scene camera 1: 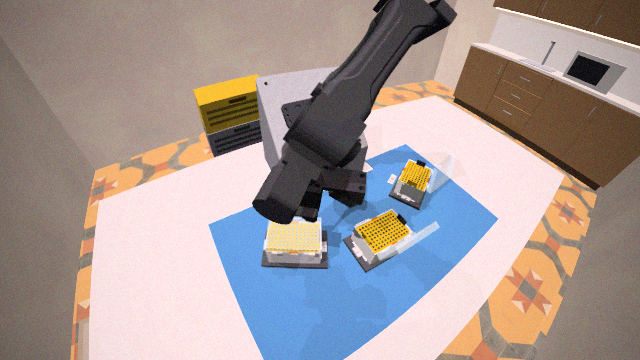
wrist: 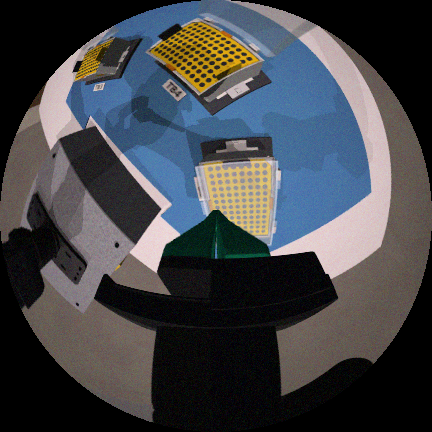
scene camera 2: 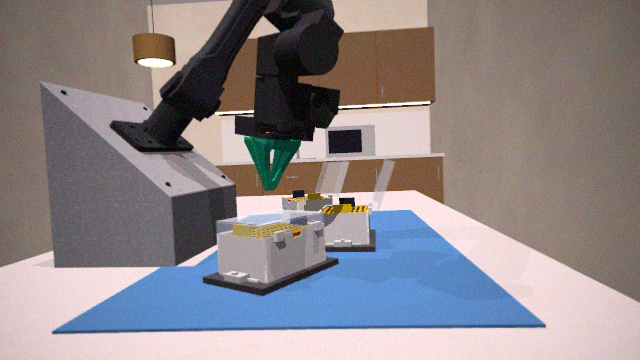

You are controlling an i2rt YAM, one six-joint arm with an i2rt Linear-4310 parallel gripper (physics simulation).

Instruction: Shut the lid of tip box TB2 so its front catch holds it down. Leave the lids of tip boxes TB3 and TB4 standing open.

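Seen in the pictures: gripper, fingertip midpoint: (scene camera 1: 303, 216) (wrist: 215, 215) (scene camera 2: 269, 190); arm's base, origin of the base link: (wrist: 51, 238) (scene camera 2: 155, 139).
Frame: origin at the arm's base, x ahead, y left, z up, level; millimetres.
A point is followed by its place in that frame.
Note:
Tip box TB2 (scene camera 1: 294, 242) {x 289, y -208, z -122 mm} (scene camera 2: 247, 257) {x 246, y -256, z -164 mm} (wrist: 240, 195) {x 277, y -179, z -122 mm} is the white box nearest scene camera 2, holding a yellow rack. Its clear lid (scene camera 2: 272, 218) {x 270, y -220, z -122 mm} lies down over the rack; whether the front catch holds it I cannot tell. Tip box TB4 (scene camera 1: 382, 231) {x 350, y -8, z -143 mm} (scene camera 2: 350, 227) (wrist: 205, 55) {x 349, y -21, z -142 mm} has its clear lid (scene camera 1: 412, 239) {x 430, y -24, z -55 mm} (scene camera 2: 384, 182) {x 420, y -65, z -91 mm} standing open. The farther box, TB3 (scene camera 1: 412, 187) (scene camera 2: 300, 205) {x 244, y 152, z -149 mm} (wrist: 112, 57), has its lid (scene camera 1: 442, 172) {x 303, y 266, z -103 mm} (scene camera 2: 332, 175) {x 307, y 267, z -91 mm} open too. My gripper (scene camera 2: 270, 188) {x 256, y -170, z -90 mm} (wrist: 215, 215) {x 256, y -170, z -90 mm} is shut and empty, above TB2. The arm hides its fingertips in scene camera 1.
The boxes stand on a blue mat (scene camera 1: 320, 305) {x 416, y -213, z -200 mm} (scene camera 2: 425, 285) {x 456, y -255, z -200 mm} (wrist: 310, 100) {x 445, y -132, z -200 mm} on a pale table (scene camera 1: 150, 240) {x 74, y -555, z -203 mm}. The grey arm base block (scene camera 2: 120, 210) {x 16, y -147, z -115 mm} (wrist: 95, 200) {x 103, y -48, z -98 mm} stands beside the mat. Yellow and dark crates (scene camera 1: 227, 107) are behind the table.

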